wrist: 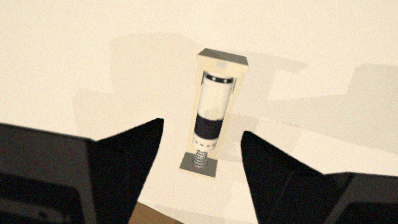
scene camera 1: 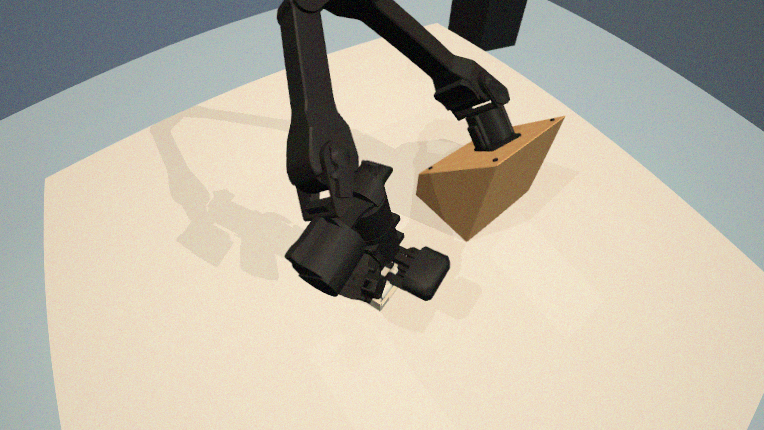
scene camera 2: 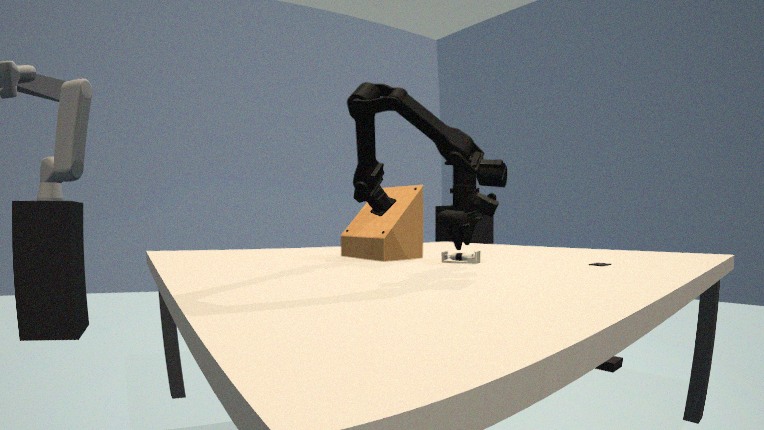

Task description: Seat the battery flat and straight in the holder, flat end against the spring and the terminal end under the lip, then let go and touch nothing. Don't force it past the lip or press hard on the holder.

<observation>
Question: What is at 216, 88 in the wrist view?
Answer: A battery.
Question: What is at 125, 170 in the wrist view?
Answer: The gripper.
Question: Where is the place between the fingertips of the gripper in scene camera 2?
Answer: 462, 247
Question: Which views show the gripper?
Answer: The wrist view, scene camera 1 and scene camera 2: all of them.
</observation>
